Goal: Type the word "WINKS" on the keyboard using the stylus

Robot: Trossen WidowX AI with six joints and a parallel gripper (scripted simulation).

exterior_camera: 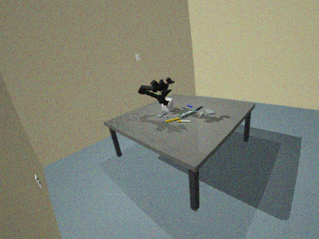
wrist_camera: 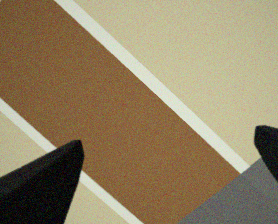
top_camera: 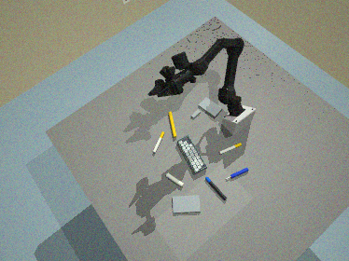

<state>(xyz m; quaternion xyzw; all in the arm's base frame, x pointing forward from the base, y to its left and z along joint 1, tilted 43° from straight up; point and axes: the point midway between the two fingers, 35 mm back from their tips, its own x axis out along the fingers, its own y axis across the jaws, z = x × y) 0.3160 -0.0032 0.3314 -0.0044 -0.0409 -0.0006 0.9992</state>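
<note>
The blue stylus is 90 mm behind my gripper tip, 430 mm to the left of it and 360 mm below it. Also, from my gripper tip: yellow pen 60 mm behind, 10 mm to the left, 360 mm below; then grey card 180 mm ahead, 370 mm to the left, 370 mm below; then white stick 140 mm ahead, 240 mm to the left, 360 mm below.
</note>
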